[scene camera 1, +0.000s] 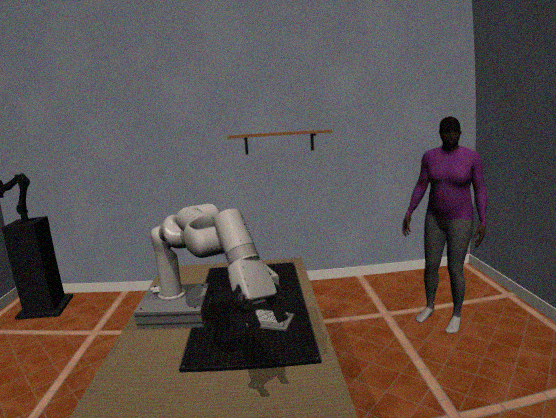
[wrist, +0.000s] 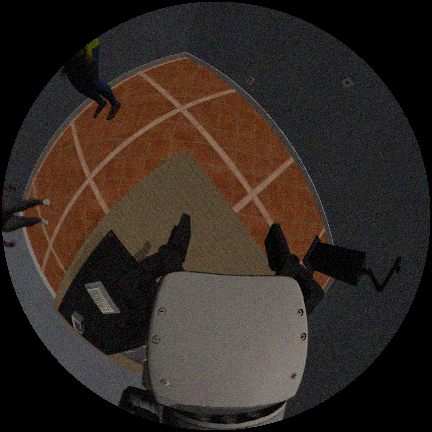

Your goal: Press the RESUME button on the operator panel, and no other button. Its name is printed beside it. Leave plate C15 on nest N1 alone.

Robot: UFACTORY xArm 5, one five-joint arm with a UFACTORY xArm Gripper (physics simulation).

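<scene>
In scene camera 1 I can see my gripper [scene camera 1: 270, 324], and the wrist view [wrist: 230, 228] has my gripper in it too.
</scene>
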